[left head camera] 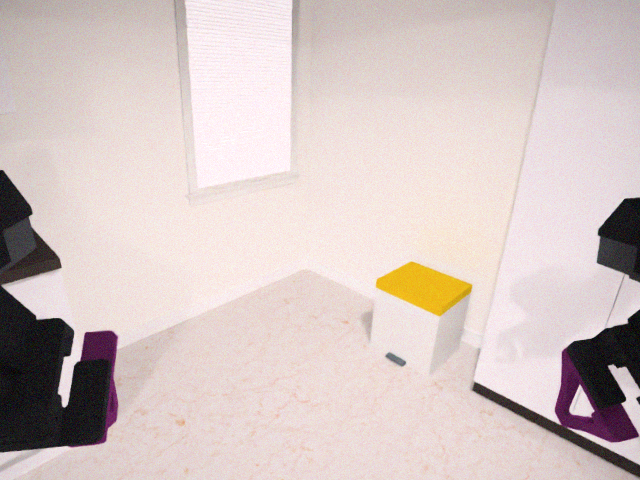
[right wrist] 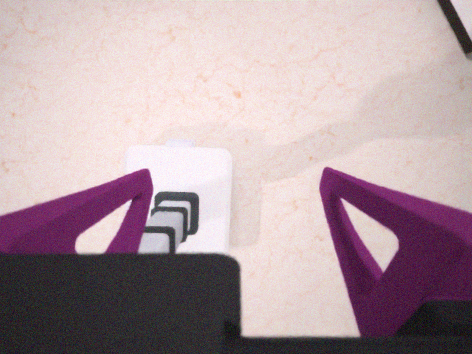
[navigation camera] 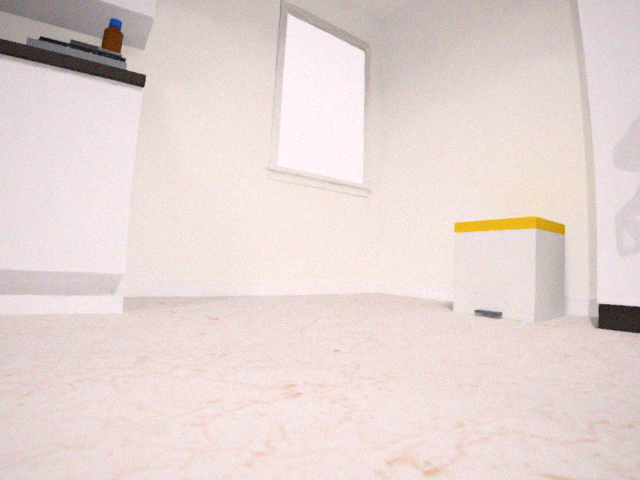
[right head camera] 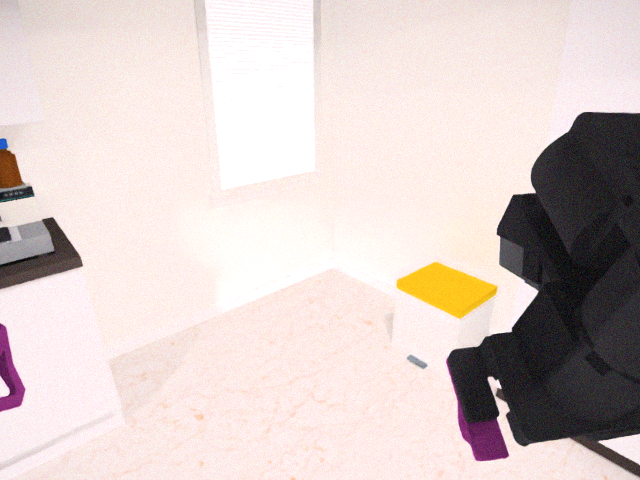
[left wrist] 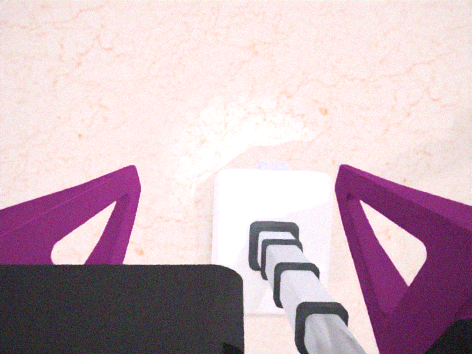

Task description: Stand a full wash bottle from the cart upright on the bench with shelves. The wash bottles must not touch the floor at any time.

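Frame: origin at the left arm's base, x ahead, y left, z up, level; millimetres.
Seen in the pictures: left gripper, fingertip midpoint: (left head camera: pixel 48 419) (left wrist: pixel 237 176); right gripper, fingertip midpoint: (left head camera: pixel 606 407) (right wrist: pixel 236 177) (right head camera: pixel 520 421).
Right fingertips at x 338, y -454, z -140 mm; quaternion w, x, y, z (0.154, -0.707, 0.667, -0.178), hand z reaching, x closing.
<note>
Pixels of each thing's top centre, then the offset from my right fingertips to it. "spot": a spot on its surface instead.
- brown bottle with a blue cap, surface spot: (right head camera: pixel 9 170) (navigation camera: pixel 114 39) spot: dz -64, dx +1287, dy +1314 mm
- grey device, surface spot: (right head camera: pixel 31 242) spot: dz -296, dx +1113, dy +1176 mm
- white bin with a yellow lid, middle of its top: (navigation camera: pixel 507 223) (right head camera: pixel 444 284) (left head camera: pixel 422 283) dz -820, dx +1668, dy -580 mm
No wash bottle and no cart show in these views. A white bench or cabinet with a dark top (left head camera: pixel 41 263) (right head camera: pixel 67 253) (navigation camera: pixel 135 79) stands at the left; I cannot tell whether it is the bench with shelves. My left gripper (left head camera: pixel 98 387) (right head camera: pixel 10 382) (left wrist: pixel 237 176) is open and empty, its purple fingers wide apart above the floor. My right gripper (left head camera: pixel 599 408) (right head camera: pixel 478 408) (right wrist: pixel 236 177) is also open and empty above the floor, at the right of the head views.
A brown bottle with a blue cap (right head camera: pixel 9 170) (navigation camera: pixel 112 41) and a grey device (right head camera: pixel 31 242) are on the dark top. A white bin with a yellow lid (left head camera: pixel 423 289) (right head camera: pixel 447 289) (navigation camera: pixel 496 268) stands near the corner. A tall white unit (left head camera: pixel 558 217) (navigation camera: pixel 617 206) stands at the right.
</note>
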